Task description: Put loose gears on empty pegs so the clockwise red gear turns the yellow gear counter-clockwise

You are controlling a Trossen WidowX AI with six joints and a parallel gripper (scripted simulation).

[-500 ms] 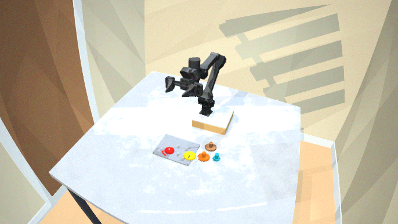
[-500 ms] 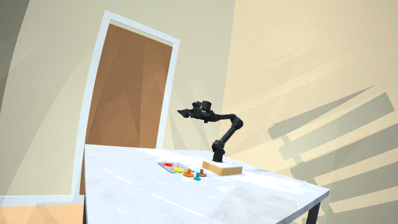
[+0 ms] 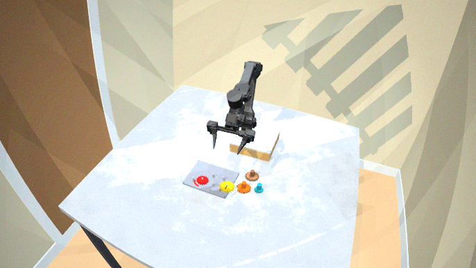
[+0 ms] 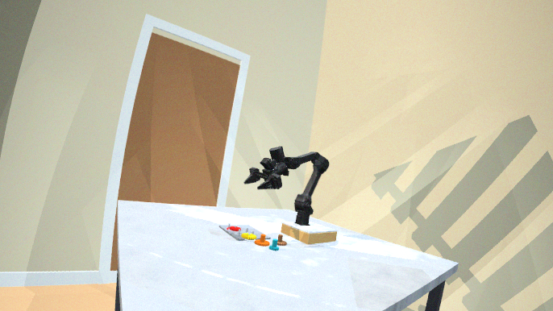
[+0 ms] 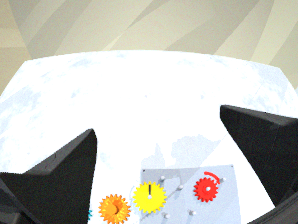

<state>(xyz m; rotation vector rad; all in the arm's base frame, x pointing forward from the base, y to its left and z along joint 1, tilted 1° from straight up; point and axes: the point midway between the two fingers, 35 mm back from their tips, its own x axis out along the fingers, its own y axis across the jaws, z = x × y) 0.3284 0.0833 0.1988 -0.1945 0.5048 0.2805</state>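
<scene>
Right now my gripper tip is 22 cm above the brown gear, 15 cm past it and 6 cm to the right of it. Also, from my gripper tip: yellow gear 22 cm below, 3 cm behind; then red gear 22 cm below, 12 cm to the right; then orange gear 22 cm below, 7 cm behind, 6 cm to the left.
</scene>
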